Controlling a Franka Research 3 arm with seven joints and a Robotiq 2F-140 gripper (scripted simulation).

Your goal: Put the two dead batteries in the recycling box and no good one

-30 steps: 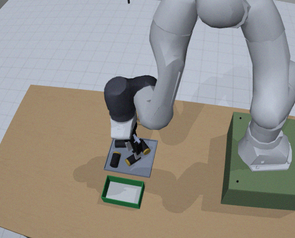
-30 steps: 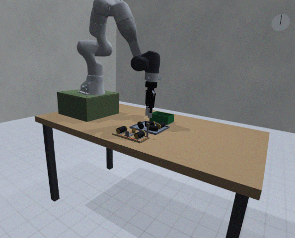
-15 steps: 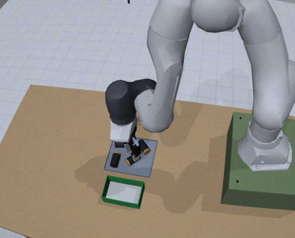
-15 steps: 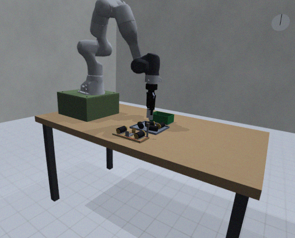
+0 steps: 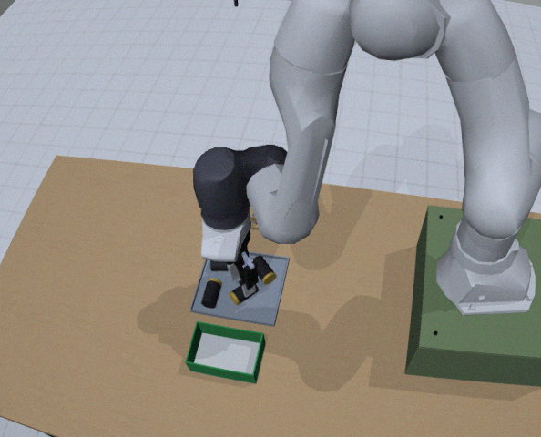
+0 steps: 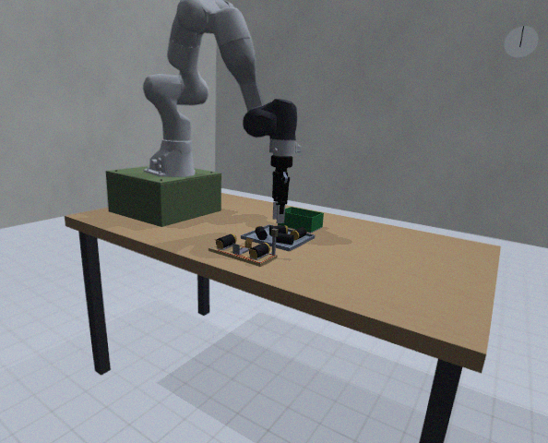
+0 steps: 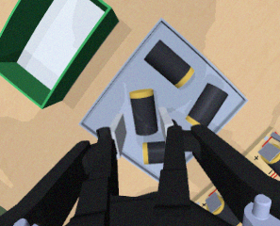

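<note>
The tray lies 80 mm below my hand, 20 mm to the right of it and 20 mm ahead of it. Also, from my hand: bulb 190 mm to the right, 120 mm ahead, 10 mm below; then green recycling box 160 mm to the left, 70 mm below; then grey bulb post 190 mm to the right, 120 mm ahead, 50 mm below.
</note>
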